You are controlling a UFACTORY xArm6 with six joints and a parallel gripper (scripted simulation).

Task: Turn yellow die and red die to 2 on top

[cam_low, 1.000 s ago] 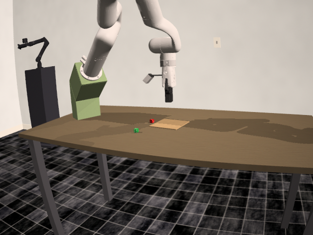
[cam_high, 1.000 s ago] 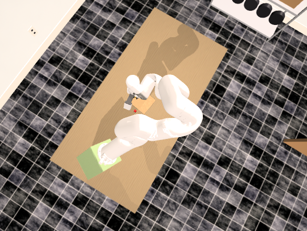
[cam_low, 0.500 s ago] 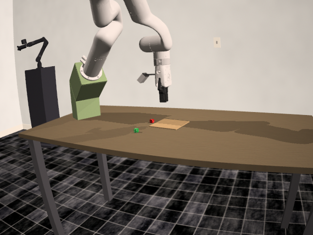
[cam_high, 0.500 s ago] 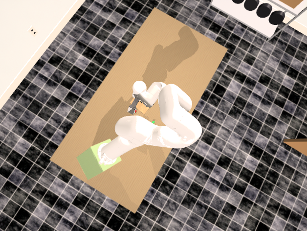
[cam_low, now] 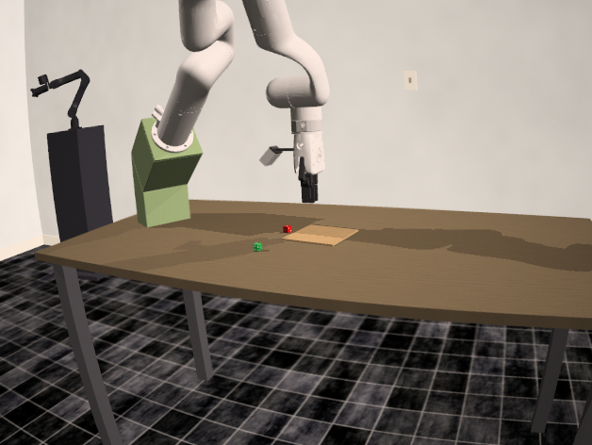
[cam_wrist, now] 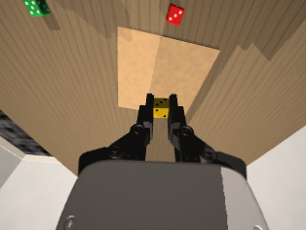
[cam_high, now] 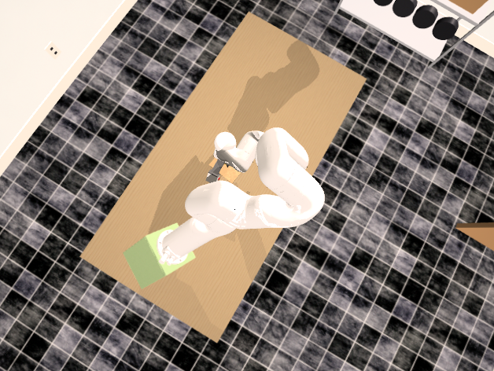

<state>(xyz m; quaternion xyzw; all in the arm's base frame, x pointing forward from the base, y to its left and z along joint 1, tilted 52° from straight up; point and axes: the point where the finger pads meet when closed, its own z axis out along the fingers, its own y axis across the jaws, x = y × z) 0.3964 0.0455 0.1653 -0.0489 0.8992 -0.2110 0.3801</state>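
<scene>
The tan mat is 20 mm ahead of my hand and 100 mm below it. Round my hand: red die 70 mm behind, 20 mm to the left, 100 mm below; then green die 90 mm behind, 140 mm to the right, 100 mm below; then yellow die 10 mm below.
</scene>
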